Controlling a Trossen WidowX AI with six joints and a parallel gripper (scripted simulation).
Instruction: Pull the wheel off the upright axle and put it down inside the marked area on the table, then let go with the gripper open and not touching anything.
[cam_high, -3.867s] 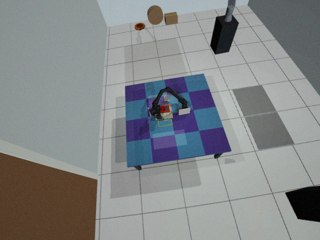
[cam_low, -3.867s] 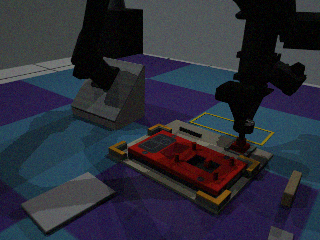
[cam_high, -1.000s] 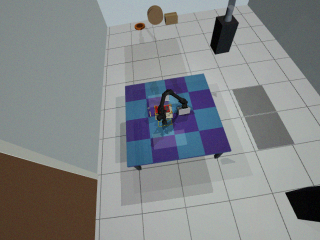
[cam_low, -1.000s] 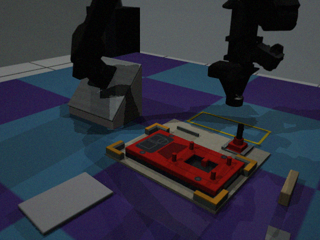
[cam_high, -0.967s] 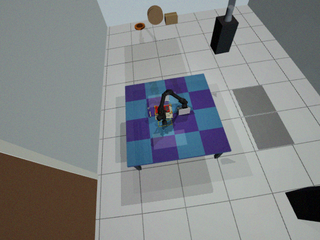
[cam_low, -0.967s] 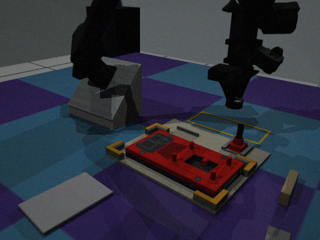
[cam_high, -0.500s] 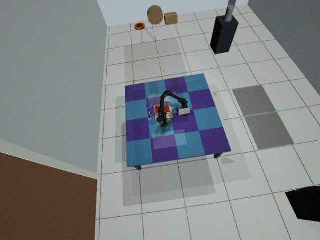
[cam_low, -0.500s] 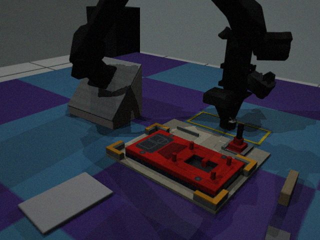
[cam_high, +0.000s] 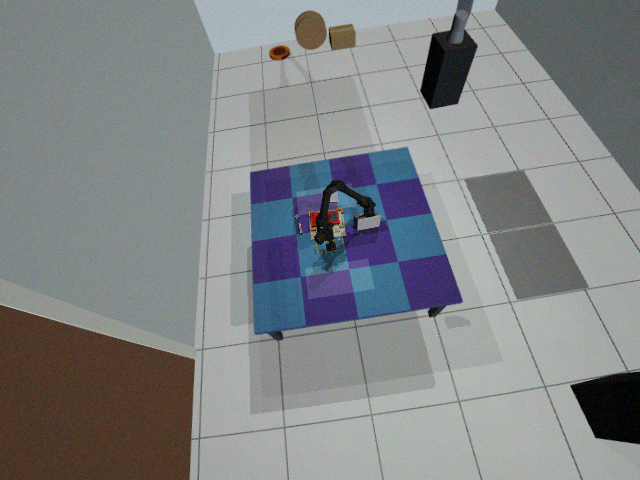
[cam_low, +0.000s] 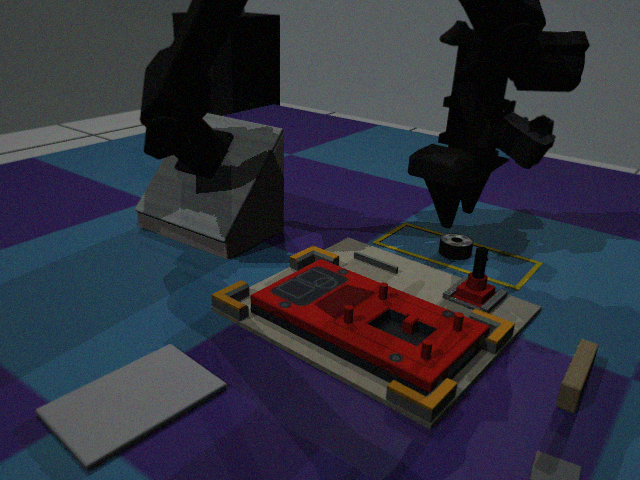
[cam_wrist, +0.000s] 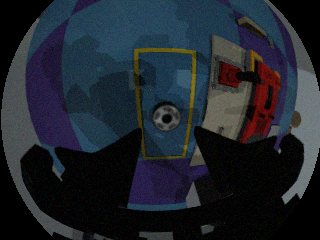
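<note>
Now: gripper tip 30 mm above the grey wheel. The rest, counted from my gripper tip: tan bar: 180 mm ahead, 180 mm to the right, 30 mm below.
</note>
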